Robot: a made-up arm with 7 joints. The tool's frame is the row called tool. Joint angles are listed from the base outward. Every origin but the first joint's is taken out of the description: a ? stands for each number. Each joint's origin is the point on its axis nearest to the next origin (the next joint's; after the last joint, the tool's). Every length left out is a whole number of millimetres.
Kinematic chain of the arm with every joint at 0, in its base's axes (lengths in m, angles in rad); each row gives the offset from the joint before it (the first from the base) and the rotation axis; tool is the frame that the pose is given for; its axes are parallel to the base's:
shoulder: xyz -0.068 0 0.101 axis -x
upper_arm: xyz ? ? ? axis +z
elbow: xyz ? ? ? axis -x
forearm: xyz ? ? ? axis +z
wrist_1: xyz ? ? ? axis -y
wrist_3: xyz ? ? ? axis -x
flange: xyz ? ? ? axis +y
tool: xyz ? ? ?
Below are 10 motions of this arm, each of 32 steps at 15 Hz.
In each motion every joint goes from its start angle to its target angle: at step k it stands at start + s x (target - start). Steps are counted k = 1, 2, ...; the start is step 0. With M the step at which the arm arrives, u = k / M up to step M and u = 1 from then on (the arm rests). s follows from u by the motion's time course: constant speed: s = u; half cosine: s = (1 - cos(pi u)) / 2; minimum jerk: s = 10 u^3 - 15 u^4 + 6 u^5.
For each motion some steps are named. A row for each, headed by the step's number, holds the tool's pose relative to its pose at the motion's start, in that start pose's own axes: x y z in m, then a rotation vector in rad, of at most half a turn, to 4 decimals.
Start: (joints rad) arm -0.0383 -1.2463 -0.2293 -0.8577 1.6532 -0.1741 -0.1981
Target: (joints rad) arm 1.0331 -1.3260 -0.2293 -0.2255 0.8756 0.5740 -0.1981
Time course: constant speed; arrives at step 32
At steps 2, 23, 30, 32:
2: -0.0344 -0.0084 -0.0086 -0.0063 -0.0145 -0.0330
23: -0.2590 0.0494 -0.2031 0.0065 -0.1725 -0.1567
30: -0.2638 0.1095 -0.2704 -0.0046 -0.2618 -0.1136
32: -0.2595 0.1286 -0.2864 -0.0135 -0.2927 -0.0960

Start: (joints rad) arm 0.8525 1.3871 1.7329 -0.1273 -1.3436 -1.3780 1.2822
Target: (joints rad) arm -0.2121 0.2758 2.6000 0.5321 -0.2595 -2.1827 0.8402
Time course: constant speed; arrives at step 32
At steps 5, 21, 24, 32:
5: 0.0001 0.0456 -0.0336 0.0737 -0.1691 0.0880
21: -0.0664 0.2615 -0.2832 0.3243 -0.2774 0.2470
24: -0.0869 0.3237 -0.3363 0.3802 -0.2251 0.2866
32: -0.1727 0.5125 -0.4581 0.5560 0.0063 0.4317

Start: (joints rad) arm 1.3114 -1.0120 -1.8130 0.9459 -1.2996 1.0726 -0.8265
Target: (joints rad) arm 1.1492 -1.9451 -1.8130 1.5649 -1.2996 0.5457 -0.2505
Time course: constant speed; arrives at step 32
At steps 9, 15, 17, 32:
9: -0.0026 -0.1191 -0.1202 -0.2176 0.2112 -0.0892
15: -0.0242 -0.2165 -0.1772 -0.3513 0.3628 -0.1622
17: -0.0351 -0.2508 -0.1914 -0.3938 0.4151 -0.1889
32: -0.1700 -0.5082 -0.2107 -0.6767 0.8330 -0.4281

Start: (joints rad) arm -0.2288 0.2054 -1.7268 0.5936 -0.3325 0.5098 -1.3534
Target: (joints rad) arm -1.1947 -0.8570 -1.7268 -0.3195 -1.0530 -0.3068 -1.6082
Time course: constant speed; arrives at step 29
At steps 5, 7, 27, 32:
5: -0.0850 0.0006 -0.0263 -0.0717 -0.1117 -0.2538
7: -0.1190 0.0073 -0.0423 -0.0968 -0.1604 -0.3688
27: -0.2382 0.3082 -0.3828 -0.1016 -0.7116 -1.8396
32: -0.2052 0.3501 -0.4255 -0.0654 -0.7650 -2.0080

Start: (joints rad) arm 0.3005 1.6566 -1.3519 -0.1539 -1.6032 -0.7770 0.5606
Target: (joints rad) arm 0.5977 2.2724 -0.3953 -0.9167 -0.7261 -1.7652 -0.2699
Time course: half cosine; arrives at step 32
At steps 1, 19, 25, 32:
1: 0.0000 0.0009 0.0003 0.0045 -0.0043 0.0016
19: -0.3082 -0.0358 0.2230 0.8694 -1.3719 0.2049
25: -0.5443 -0.0786 0.2461 0.9623 -1.8983 0.3248
32: -0.6556 -0.0812 0.2420 0.9616 -2.1185 0.4240

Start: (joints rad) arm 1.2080 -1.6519 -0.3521 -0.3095 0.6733 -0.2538 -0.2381
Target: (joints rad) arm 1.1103 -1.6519 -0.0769 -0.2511 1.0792 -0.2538 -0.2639
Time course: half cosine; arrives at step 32
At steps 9, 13, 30, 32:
9: 0.0326 0.0087 0.0335 -0.0235 -0.0661 0.0639
13: 0.0612 0.0205 0.0649 -0.0416 -0.1266 0.1262
30: 0.1477 0.0895 0.1768 -0.0728 -0.3355 0.3704
32: 0.1488 0.0908 0.1785 -0.0728 -0.3384 0.3742

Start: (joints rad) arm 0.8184 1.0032 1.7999 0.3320 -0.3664 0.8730 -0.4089
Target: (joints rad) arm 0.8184 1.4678 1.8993 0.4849 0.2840 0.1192 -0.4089
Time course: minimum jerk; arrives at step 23
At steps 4, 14, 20, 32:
4: 0.0045 -0.0091 -0.0007 0.0057 -0.0260 -0.0379
14: 0.0547 -0.1394 0.0203 0.1260 -0.5864 -0.5071
20: 0.0674 -0.1824 0.0466 0.1833 -0.8846 -0.5967
32: 0.0681 -0.1848 0.0486 0.1868 -0.9042 -0.5997

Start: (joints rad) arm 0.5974 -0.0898 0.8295 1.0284 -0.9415 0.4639 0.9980
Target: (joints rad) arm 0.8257 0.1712 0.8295 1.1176 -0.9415 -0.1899 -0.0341
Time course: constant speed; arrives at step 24
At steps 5, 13, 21, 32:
5: 0.0049 -0.0030 0.0463 0.0431 -0.1902 0.0395
13: -0.0198 -0.0261 0.1115 0.1288 -0.4937 0.0816
21: -0.0785 -0.0730 0.1565 0.2308 -0.7943 0.0940
32: -0.1075 -0.0961 0.1663 0.2722 -0.9057 0.0901

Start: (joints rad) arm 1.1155 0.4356 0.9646 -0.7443 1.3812 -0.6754 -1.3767
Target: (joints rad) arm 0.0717 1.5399 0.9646 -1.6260 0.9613 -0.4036 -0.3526
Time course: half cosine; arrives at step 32
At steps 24, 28, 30, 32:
24: -0.4858 0.2952 0.2597 -1.3822 0.1732 -0.5105
28: -0.5842 0.3402 0.2588 -1.5097 0.1555 -0.7039
30: -0.6114 0.3522 0.2563 -1.5381 0.1476 -0.7589
32: -0.6207 0.3563 0.2552 -1.5471 0.1446 -0.7778

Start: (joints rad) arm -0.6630 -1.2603 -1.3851 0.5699 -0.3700 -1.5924 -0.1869
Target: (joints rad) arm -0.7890 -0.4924 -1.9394 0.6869 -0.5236 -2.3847 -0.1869
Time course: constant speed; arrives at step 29
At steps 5, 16, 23, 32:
5: -0.0627 0.0209 -0.0959 0.2567 0.0693 -0.1387
16: -0.1917 0.1512 -0.2697 0.8316 0.1624 -0.4606
23: -0.2482 0.2802 -0.3406 1.2017 0.1806 -0.6724
32: -0.2721 0.4049 -0.3724 1.5198 0.1708 -0.8554

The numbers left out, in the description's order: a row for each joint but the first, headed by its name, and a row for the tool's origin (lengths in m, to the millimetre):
upper_arm: 0 -0.015 -0.032
elbow: -0.295 -0.023 0
forearm: 0 0.038 -0.181
wrist_1: -0.085 -0.144 0
wrist_3: -0.005 0 -0.102
flange: 0 -0.155 -0.166
tool: 0.365 0 0.036

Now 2 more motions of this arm.
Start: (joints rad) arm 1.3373 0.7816 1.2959 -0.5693 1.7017 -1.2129 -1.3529
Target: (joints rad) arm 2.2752 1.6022 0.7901 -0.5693 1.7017 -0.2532 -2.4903
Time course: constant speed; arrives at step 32
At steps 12, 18, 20, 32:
12: -0.0842 -0.1665 0.2384 0.0772 -0.6184 -0.0020
18: -0.1871 -0.2507 0.3165 0.0419 -0.9078 -0.0420
20: -0.2272 -0.2739 0.3355 0.0184 -0.9976 -0.0564
32: -0.4823 -0.3360 0.3921 -0.2228 -1.4307 -0.1084

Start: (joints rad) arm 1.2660 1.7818 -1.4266 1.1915 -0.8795 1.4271 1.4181
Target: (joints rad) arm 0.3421 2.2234 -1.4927 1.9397 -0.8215 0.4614 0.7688
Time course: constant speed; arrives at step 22
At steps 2, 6, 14, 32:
2: 0.0163 -0.0087 0.0716 -0.0405 -0.1697 -0.0099
6: 0.0099 -0.0095 0.2109 -0.1565 -0.4967 -0.0104
14: -0.1089 0.0819 0.3992 -0.5160 -1.0640 0.0811
32: -0.2366 0.2646 0.3847 -1.0101 -1.4322 0.3175

